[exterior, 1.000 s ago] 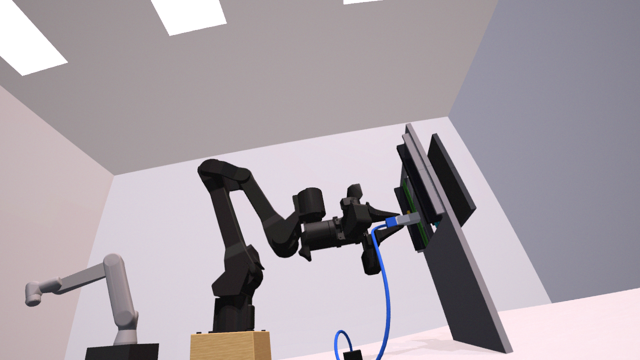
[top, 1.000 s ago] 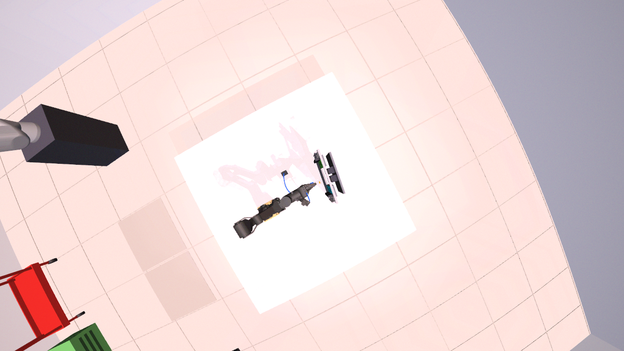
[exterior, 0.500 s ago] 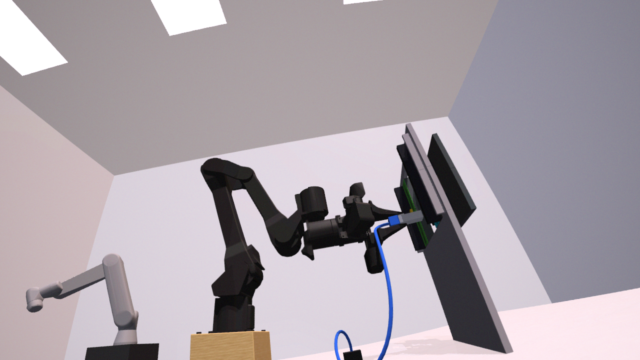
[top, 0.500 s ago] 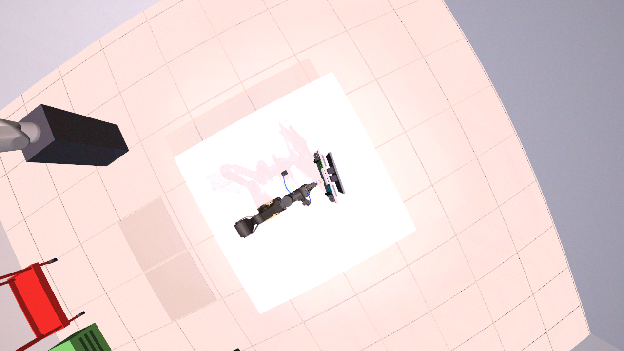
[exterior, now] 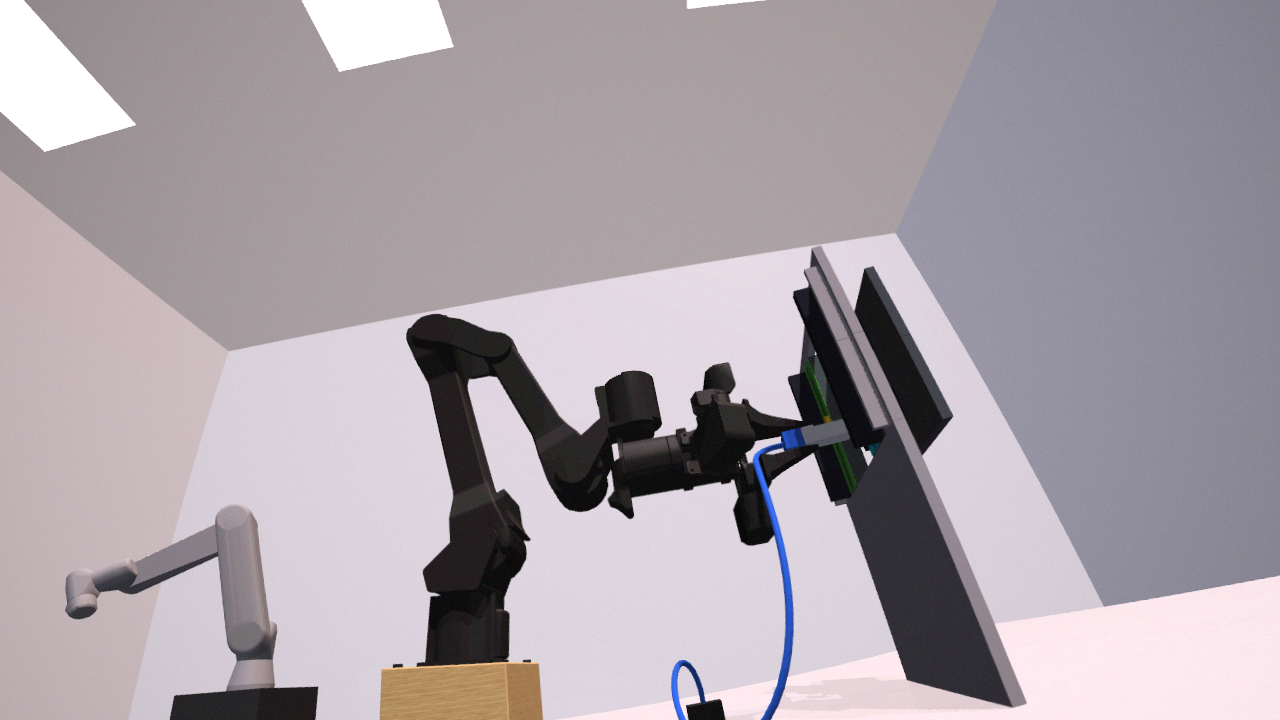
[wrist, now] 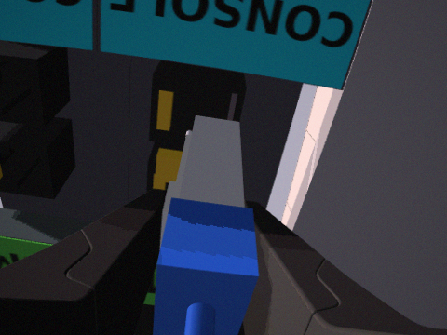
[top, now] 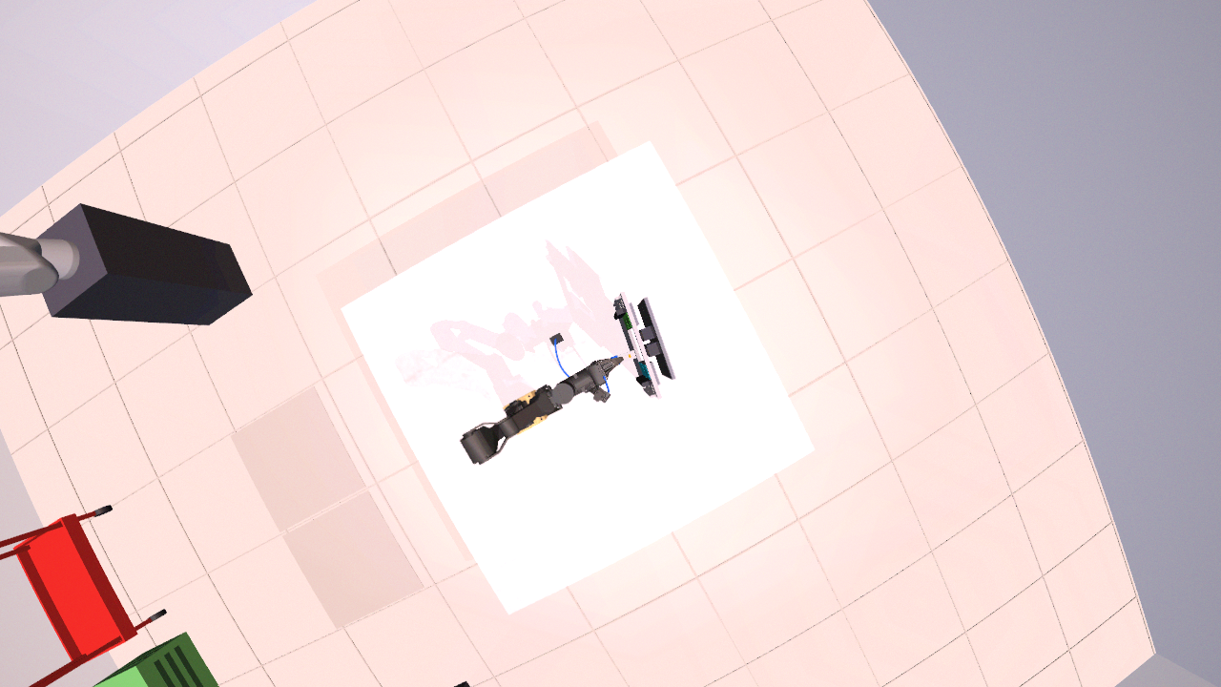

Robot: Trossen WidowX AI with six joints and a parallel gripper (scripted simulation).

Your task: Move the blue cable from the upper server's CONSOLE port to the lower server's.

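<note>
Right now my gripper tip is 80 mm short of the dark rack panel, 10 mm to the right of it and 50 mm below it. Also, from my gripper tip: blue plug (right at my gripper tip); then black block (160 mm behind, 160 mm to the left, 240 mm below).
</note>
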